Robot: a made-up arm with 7 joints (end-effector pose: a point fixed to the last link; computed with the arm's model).
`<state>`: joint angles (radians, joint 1 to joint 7).
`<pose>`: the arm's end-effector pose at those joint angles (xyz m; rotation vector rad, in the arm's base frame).
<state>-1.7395 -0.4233 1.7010 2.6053 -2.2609 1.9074 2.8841</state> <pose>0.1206 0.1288 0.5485 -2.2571 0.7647 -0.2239</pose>
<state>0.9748 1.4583 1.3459 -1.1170 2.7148 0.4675 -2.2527</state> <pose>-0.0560 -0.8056 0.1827 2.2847 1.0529 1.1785</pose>
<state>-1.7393 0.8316 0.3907 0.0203 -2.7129 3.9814 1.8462</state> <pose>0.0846 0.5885 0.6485 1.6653 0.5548 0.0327</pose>
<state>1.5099 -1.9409 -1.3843 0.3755 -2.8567 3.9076 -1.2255</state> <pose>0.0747 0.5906 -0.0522 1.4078 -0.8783 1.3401</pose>
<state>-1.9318 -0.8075 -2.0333 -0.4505 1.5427 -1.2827 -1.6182</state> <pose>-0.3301 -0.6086 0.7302 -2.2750 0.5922 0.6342</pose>
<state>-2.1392 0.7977 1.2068 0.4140 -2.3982 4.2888 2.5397</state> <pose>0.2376 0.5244 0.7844 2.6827 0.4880 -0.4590</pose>
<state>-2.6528 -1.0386 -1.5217 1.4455 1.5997 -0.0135 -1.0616</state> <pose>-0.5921 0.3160 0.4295 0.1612 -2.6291 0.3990</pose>
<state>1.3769 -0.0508 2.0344 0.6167 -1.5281 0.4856 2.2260</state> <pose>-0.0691 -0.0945 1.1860 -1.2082 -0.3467 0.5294</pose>
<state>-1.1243 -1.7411 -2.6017 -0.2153 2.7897 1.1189 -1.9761</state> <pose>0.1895 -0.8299 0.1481 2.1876 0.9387 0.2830</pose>
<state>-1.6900 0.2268 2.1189 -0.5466 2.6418 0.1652 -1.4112</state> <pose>-0.2837 0.2388 1.1244 1.3012 -1.5145 -0.9807</pose>
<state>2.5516 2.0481 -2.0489 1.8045 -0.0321 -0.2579 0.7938</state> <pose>0.3516 0.2968 -0.0607 -1.1946 -0.3436 2.2705</pose>
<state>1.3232 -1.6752 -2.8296 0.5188 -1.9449 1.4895 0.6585</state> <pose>0.4809 0.6812 0.2950 -1.0680 0.5243 0.2308</pose>
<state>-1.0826 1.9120 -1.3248 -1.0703 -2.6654 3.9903 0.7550</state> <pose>0.0042 0.4545 0.2049 0.4849 -1.0229 -0.5725</pose>
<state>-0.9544 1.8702 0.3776 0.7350 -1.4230 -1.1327 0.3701</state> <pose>-0.5346 0.6016 0.2834 0.2644 -2.2193 1.9199</pose>
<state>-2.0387 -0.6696 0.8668 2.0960 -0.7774 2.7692 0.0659</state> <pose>-0.0474 -0.4263 0.5288 1.4489 -0.5554 2.1535</pose>
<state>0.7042 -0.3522 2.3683 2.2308 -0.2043 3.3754 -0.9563</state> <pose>-0.0666 0.1009 0.6309 0.0281 -0.1699 -0.9076</pose>
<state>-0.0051 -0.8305 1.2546 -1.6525 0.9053 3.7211 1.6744</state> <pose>0.3119 -0.2793 0.7119 -2.7012 0.4685 -0.1957</pose>
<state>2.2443 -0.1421 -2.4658 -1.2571 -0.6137 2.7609 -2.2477</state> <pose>-0.2208 0.1251 0.6446 -1.2445 -2.0560 -0.4042</pose>
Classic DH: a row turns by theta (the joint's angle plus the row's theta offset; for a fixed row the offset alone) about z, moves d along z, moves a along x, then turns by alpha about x. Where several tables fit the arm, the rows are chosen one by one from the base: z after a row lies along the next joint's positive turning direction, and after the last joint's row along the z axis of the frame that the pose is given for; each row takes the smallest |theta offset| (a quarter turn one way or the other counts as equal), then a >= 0, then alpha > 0; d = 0 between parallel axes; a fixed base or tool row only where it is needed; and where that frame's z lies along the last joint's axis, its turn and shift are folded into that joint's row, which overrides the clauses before.
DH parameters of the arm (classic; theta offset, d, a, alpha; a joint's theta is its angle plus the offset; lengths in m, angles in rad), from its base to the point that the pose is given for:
joint 1: 0 0.311 0 1.5708
joint 2: 0 0.071 0 -1.5708
joint 3: 0 0.417 0.014 -1.5708
joint 4: 0 0.042 -0.017 1.5708
joint 5: 0 0.343 0 1.5708
joint 6: 1.5708 0.111 0.125 1.5708
joint 7: 0 0.017 0 0

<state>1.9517 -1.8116 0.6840 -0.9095 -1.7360 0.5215 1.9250</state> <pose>-0.0174 0.7281 0.5498 -1.8553 0.5036 -1.0858</pose>
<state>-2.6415 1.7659 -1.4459 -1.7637 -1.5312 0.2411 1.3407</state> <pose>0.3422 -0.2155 0.2701 0.7967 -2.8528 0.2420</pose>
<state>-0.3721 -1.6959 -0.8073 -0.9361 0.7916 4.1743 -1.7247</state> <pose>0.6494 -0.2105 0.2848 -1.0400 -1.3799 1.4151</pose>
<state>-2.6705 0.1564 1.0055 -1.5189 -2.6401 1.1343 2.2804</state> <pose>0.2544 0.4697 0.7083 -1.7177 1.2040 1.0094</pose>
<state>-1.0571 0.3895 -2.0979 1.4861 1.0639 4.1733 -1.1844</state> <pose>-0.4062 -0.0074 0.5689 -1.6388 -0.0466 -1.7274</pose>
